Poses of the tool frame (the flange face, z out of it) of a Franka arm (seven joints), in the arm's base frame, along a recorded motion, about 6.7 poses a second.
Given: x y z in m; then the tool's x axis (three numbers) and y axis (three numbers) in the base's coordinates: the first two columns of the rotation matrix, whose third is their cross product.
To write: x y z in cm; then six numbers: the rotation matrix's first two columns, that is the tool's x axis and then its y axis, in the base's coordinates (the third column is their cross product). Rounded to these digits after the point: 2 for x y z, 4 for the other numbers.
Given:
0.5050, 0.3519, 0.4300, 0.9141, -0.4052, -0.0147, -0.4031, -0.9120, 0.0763
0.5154, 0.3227, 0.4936, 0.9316, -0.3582, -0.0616, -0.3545, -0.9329, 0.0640
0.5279, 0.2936, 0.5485, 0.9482, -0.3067, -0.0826, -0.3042, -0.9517, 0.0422
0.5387, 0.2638, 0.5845, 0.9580, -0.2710, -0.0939, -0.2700, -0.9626, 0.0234
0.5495, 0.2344, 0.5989, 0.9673, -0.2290, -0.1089, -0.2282, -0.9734, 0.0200
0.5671, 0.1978, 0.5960, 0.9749, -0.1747, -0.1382, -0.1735, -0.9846, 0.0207
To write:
50.50, 35.19, 43.00, 0.9141, -0.4052, -0.0147, -0.4031, -0.9120, 0.0763
51.54, 32.27, 49.36, 0.9316, -0.3582, -0.0616, -0.3545, -0.9329, 0.0640
52.79, 29.36, 54.85, 0.9482, -0.3067, -0.0826, -0.3042, -0.9517, 0.0422
53.87, 26.38, 58.45, 0.9580, -0.2710, -0.0939, -0.2700, -0.9626, 0.0234
54.95, 23.44, 59.89, 0.9673, -0.2290, -0.1089, -0.2282, -0.9734, 0.0200
56.71, 19.78, 59.60, 0.9749, -0.1747, -0.1382, -0.1735, -0.9846, 0.0207

